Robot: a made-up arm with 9 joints.
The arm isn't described. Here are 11 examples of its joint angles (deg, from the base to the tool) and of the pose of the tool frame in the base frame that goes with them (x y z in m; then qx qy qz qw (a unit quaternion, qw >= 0)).
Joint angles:
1: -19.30 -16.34 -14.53 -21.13 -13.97 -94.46 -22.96 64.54 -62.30
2: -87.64 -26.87 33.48 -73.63 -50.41 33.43 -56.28 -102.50 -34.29
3: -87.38 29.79 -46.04 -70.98 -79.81 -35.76 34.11 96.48 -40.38
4: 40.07 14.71 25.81 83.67 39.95 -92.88 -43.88 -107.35 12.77
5: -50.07 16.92 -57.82 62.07 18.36 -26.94 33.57 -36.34 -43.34
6: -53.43 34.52 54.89 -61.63 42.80 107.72 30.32 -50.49 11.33
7: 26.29 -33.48 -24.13 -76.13 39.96 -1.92 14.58 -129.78 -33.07
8: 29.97 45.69 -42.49 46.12 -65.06 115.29 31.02 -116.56 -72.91
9: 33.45 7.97 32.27 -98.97 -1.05 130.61 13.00 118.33 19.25
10: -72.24 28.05 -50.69 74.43 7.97 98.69 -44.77 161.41 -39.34
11: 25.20 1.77 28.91 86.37 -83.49 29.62 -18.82 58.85 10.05
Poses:
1: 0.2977 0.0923 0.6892 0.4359 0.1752 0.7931 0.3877
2: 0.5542 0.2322 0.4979 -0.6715 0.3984 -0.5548 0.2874
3: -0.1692 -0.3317 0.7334 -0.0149 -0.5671 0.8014 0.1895
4: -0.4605 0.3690 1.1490 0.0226 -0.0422 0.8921 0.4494
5: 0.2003 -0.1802 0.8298 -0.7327 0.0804 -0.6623 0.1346
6: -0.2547 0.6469 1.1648 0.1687 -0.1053 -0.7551 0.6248
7: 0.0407 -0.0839 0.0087 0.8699 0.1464 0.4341 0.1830
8: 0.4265 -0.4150 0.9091 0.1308 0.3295 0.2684 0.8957
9: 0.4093 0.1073 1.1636 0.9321 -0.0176 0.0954 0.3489
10: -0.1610 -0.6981 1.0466 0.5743 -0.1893 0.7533 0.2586
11: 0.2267 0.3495 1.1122 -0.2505 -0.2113 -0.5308 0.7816
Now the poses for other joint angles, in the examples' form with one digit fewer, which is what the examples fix.
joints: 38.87 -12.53 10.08 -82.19 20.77 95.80 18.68 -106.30 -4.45
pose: 0.391 0.735 0.379 -0.469 0.561 -0.420 0.538
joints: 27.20 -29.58 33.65 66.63 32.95 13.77 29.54 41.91 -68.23
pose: -0.118 0.611 0.654 -0.280 -0.307 -0.016 0.909
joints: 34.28 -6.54 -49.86 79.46 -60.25 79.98 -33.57 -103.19 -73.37
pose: 0.392 -0.235 0.690 0.125 0.674 -0.029 0.727
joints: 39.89 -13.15 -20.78 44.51 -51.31 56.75 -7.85 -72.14 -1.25
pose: 0.234 0.072 0.762 0.420 0.378 0.399 0.722
